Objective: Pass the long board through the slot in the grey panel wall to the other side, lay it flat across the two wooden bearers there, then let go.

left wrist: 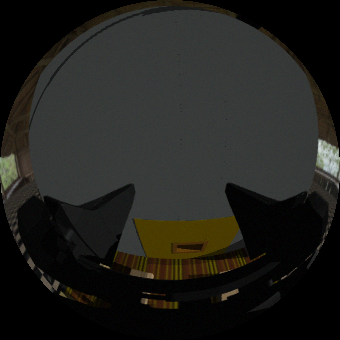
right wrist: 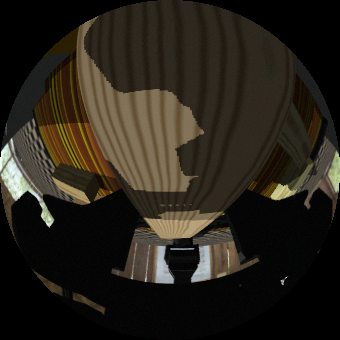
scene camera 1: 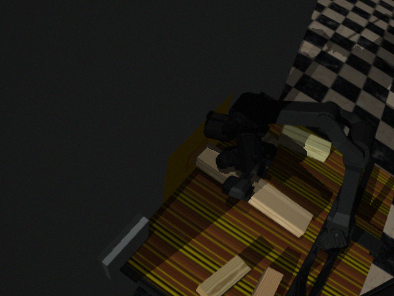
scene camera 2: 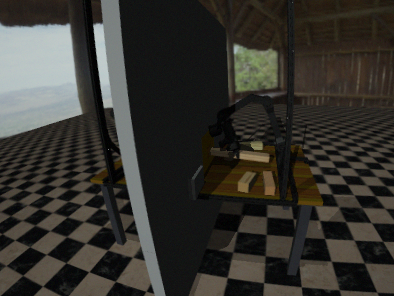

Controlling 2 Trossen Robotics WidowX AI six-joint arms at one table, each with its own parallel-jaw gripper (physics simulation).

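Places are measured from the left arm's base along level axes (x back, y left, z down), in metres.
Pixels of known places: left gripper, fingertip midpoint: (left wrist: 181, 188); right gripper, fingertip midpoint: (right wrist: 181, 183) (scene camera 1: 252, 192) (scene camera 2: 239, 156); right arm's base at its link origin: (scene camera 1: 330, 242).
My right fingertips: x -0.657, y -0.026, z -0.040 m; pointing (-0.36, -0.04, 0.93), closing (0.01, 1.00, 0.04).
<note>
Ahead of a thing's pixels: the offset from my right fingertips to its top centre. "pt": to the spot under its first point. Level surfaces: height alone.
The long board {dy +0.001, dx -0.002, dz -0.045 m} (scene camera 1: 281, 207) (scene camera 2: 255, 157) (right wrist: 145, 135) lies lengthwise between the fingers of my right gripper (scene camera 1: 250, 173) (scene camera 2: 231, 148) (right wrist: 181, 183), which is shut on it. Its far end is close to the yellow plate (scene camera 1: 175, 176) (scene camera 2: 207, 147) (left wrist: 155, 235) on the grey panel wall (scene camera 1: 100, 100) (scene camera 2: 170, 100) (left wrist: 170, 110); whether it touches is too dark to tell. The slot shows as a framed opening in the left wrist view. My left gripper (left wrist: 181, 188) is open and empty, facing the wall from the other side. Pale wooden pieces {dy +0.137, dx +0.422, dz +0.021 m} (left wrist: 140, 273) {dy -0.120, dx +0.437, dz +0.021 m} (left wrist: 230, 294) show low there, partly hidden; I cannot tell whether they are the bearers.
On the right arm's side, two short blocks {dy -0.232, dx -0.068, dz +0.012 m} (scene camera 1: 225, 276) {dy -0.224, dx -0.168, dz +0.015 m} (scene camera 1: 267, 283) (scene camera 2: 247, 181) (scene camera 2: 269, 183) lie on the striped table {dz +0.059 m} (scene camera 1: 185, 225) (scene camera 2: 220, 185). A pale yellowish block {dy +0.294, dx -0.046, dz +0.012 m} (scene camera 1: 306, 143) (right wrist: 290, 187) lies beyond the board. A grey bracket {pt dy -0.318, dx +0.152, dz -0.041 m} (scene camera 1: 125, 241) (scene camera 2: 197, 183) stands at the table's edge by the wall.
</note>
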